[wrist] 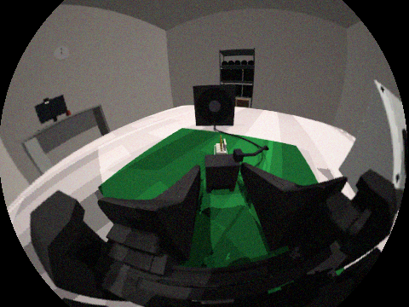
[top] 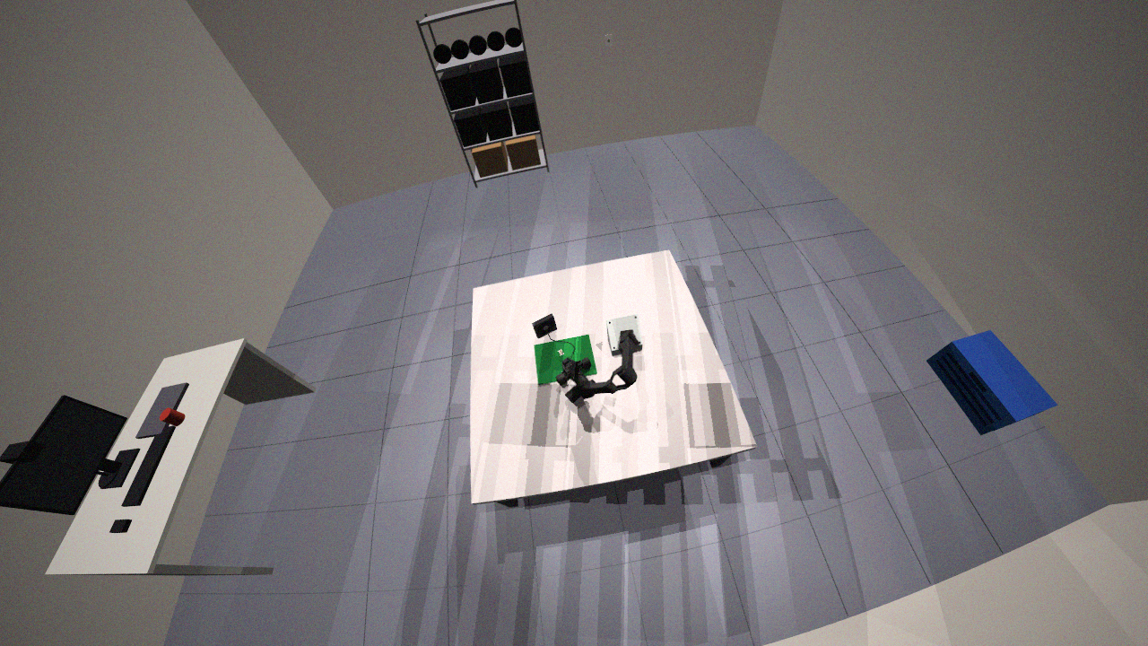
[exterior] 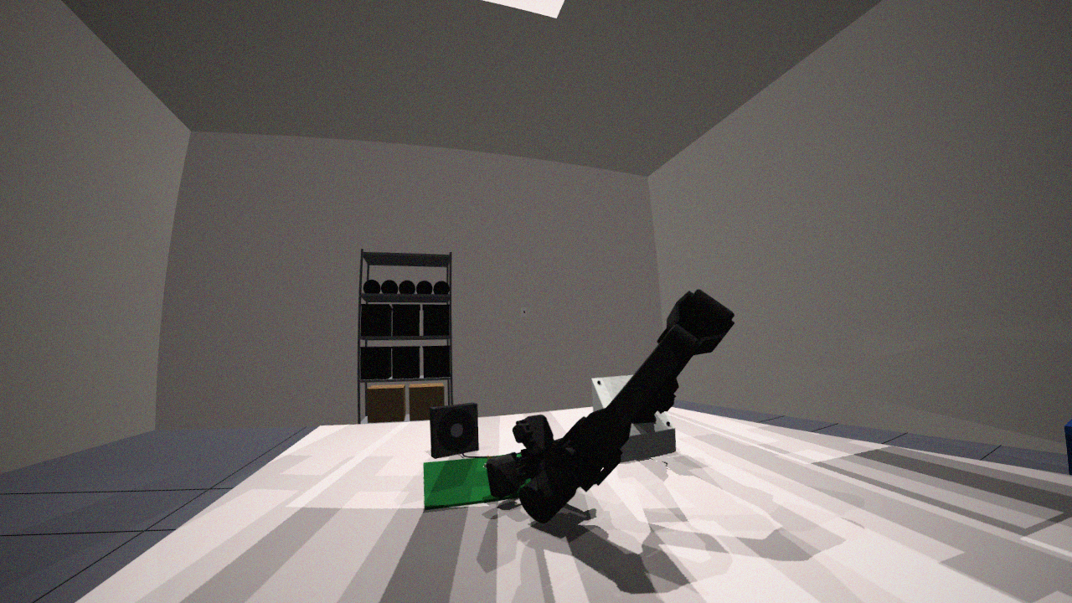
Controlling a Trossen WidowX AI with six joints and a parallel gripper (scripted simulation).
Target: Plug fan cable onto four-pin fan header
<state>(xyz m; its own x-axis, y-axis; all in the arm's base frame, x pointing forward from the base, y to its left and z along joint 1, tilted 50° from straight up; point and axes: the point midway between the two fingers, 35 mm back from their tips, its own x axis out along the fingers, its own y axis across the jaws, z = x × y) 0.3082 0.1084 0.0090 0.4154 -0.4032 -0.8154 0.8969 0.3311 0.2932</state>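
My gripper tip is 10 mm above the dark plug. From my gripper tip the other things lie so: pale four-pin header (20 mm ahead, 70 mm to the right, 30 mm below); then green board (10 mm ahead, 30 mm to the right, 50 mm below); then black fan (80 mm ahead, 210 mm to the right, 30 mm above).
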